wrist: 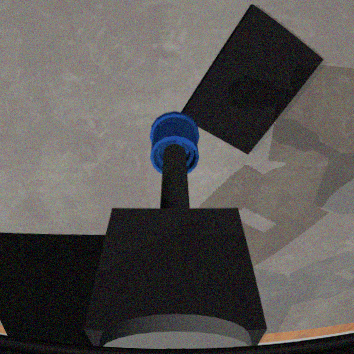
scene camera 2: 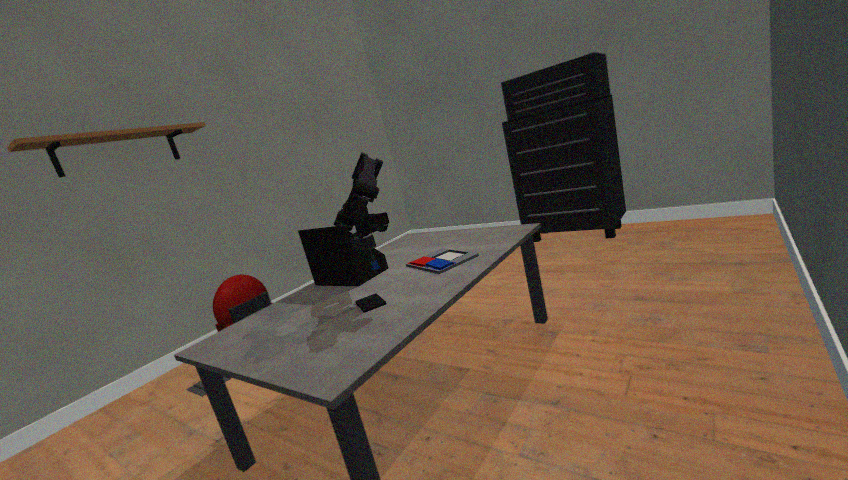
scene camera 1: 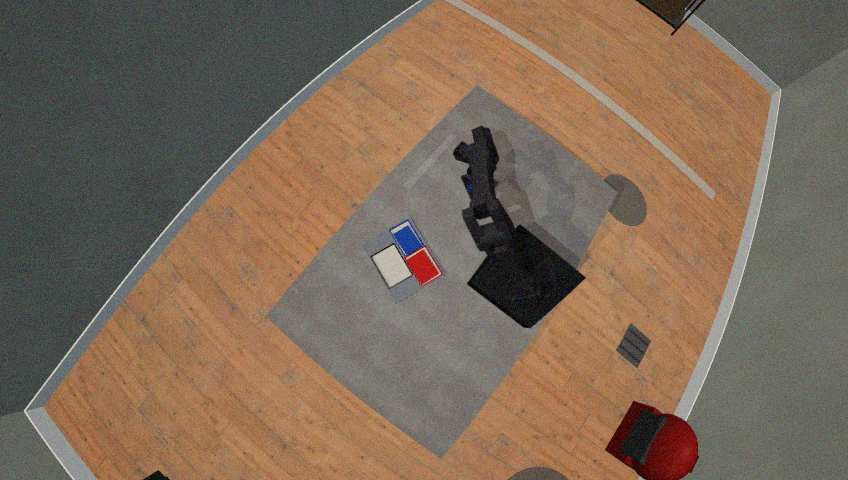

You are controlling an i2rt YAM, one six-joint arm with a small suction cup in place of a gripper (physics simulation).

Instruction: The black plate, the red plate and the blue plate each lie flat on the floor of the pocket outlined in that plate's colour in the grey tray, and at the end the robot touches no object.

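Frame: origin at the arm's base, x left, y ahead, z down, level; centimetres.
Seen in the pictures: hand at its tool point: point(wrist: 174, 133) point(scene camera 2: 375, 268) point(scene camera 1: 471, 188); arm's base at its link origin: point(scene camera 2: 337, 242) point(scene camera 1: 532, 282).
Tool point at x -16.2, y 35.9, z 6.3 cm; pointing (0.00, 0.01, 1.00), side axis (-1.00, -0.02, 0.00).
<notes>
Offsets run from my tool point to a thing's middle. "spot": to the spot under its first point. Level surfaces: height alone.
My suction cup point(scene camera 1: 469, 188) point(scene camera 2: 374, 265) point(wrist: 175, 135) is blue, with nothing on it. In the wrist view it overlaps the near-left edge of the black plate @(dx -7.0, dy +0.0, dz +10.1 cm) point(scene camera 2: 370, 302) point(wrist: 252, 80); its height is hard to judge. The black plate lies flat on the table outside the tray, and the arm hides it in scene camera 1. The grey tray point(scene camera 1: 405, 291) point(scene camera 2: 468, 256) holds the blue plate @(dx +27.7, dy +7.1, dz +9.3 cm) point(scene camera 1: 407, 238) point(scene camera 2: 440, 263) in the blue-outlined pocket and the red plate @(dx +32.0, dy -3.3, dz +9.7 cm) point(scene camera 1: 423, 266) point(scene camera 2: 421, 261) in the red-outlined pocket; both look flat. The black-outlined pocket @(spot: dx +38.8, dy +6.2, dz +10.2 cm) point(scene camera 1: 390, 265) point(scene camera 2: 450, 255) shows its pale floor.
The arm's black base block point(scene camera 1: 526, 276) point(scene camera 2: 333, 255) point(wrist: 50, 280) stands at one long edge of the grey table @(dz +10.5 cm) point(scene camera 1: 357, 333) point(scene camera 2: 255, 356). A black cabinet point(scene camera 2: 559, 142) and a wall shelf point(scene camera 2: 113, 136) stand away from the table. A red round object point(scene camera 1: 672, 446) point(scene camera 2: 239, 297) is beyond the base side.
</notes>
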